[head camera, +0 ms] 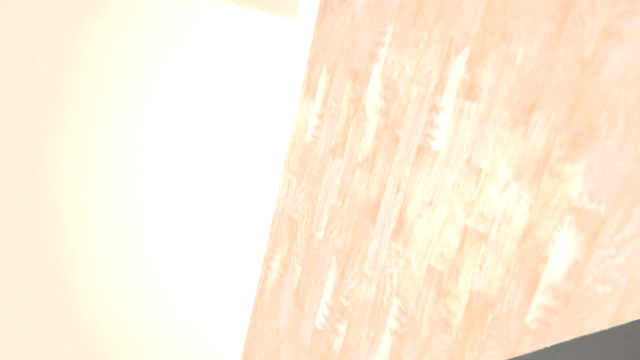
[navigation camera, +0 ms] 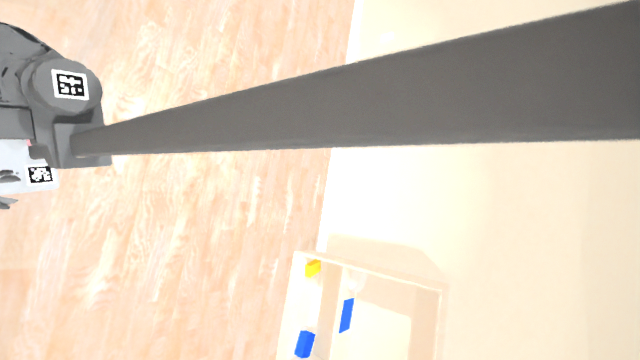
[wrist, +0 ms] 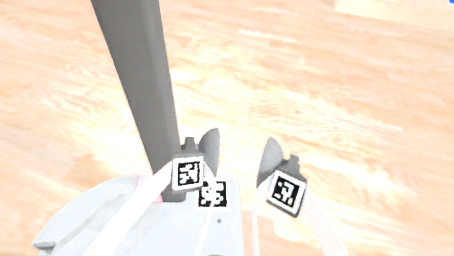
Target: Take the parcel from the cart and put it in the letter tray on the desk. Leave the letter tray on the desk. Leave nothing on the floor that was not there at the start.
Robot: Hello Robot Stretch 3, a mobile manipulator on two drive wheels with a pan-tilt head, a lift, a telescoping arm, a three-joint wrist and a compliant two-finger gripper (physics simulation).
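Places are measured from the robot's base along level axes (x down, y right, z back), in metres.
Where they show: gripper, fingertip midpoint: (navigation camera: 17,189) (wrist: 240,150).
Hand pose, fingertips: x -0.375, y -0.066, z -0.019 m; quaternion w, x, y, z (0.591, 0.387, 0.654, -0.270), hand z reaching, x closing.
After its pixels a point has its place.
My gripper (wrist: 240,150) {x -0.375, y -0.066, z -0.019 m} is open in the wrist view, with its two dark fingertips apart and no object between them. It hangs above the robot's own pale grey base and the wood floor, beside the dark mast. The parcel, the cart and the letter tray do not show in the head, navigation or wrist view. No desk can be made out for certain.
A pale box-like unit (navigation camera: 370,265) {x -0.544, y -1.630, z -0.812 m} with yellow and blue blocks (navigation camera: 346,315) {x -0.460, y -1.410, z -1.109 m} stands against the wall, cut off by the navigation view's bottom edge. The dark mast (navigation camera: 350,107) {x -1.189, y -0.116, z 0.066 m} (wrist: 137,75) {x -0.409, y -0.116, z 0.068 m} crosses two views. The robot's base (wrist: 170,230) {x -0.160, y -0.071, z 0.064 m} lies below the gripper.
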